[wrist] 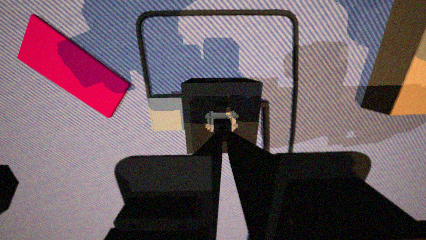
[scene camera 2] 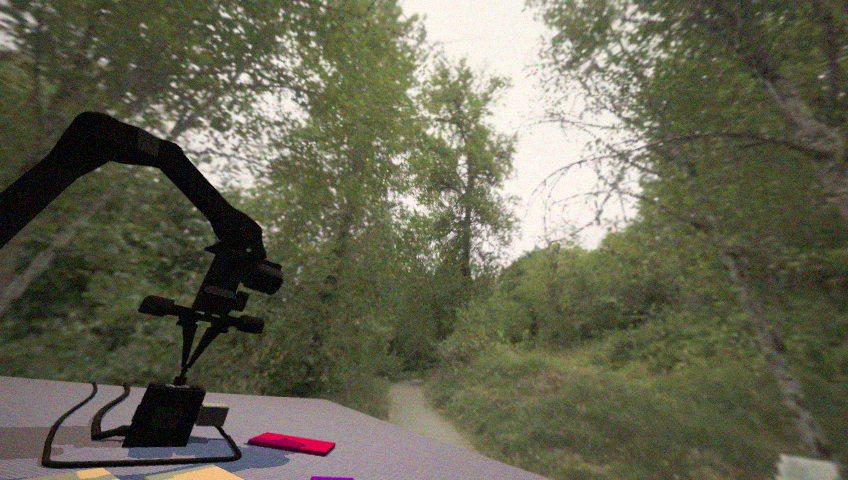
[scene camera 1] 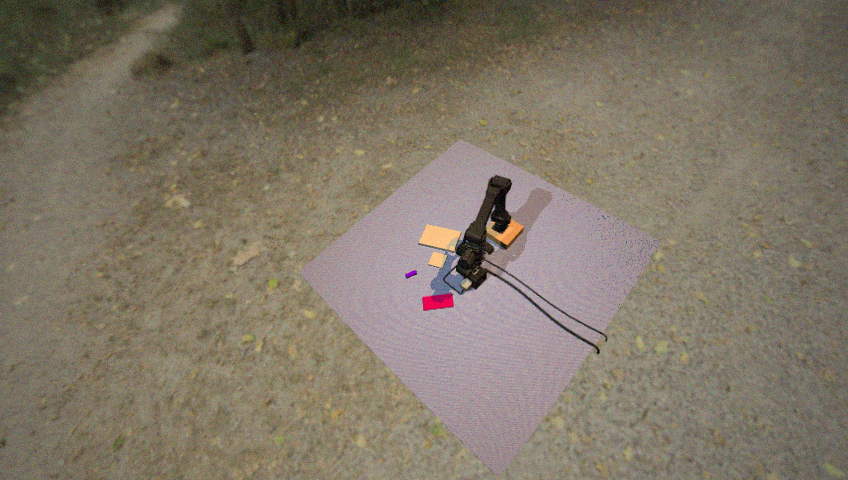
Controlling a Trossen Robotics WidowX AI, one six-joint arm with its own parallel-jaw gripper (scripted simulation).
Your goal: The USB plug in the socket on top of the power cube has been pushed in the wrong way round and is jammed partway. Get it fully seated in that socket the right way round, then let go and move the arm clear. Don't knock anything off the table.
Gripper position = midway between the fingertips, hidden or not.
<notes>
In view: the gripper (scene camera 2: pixel 185 367) and a magenta flat block (wrist: pixel 46 50).
The gripper also shows in the wrist view (wrist: pixel 223 136).
</notes>
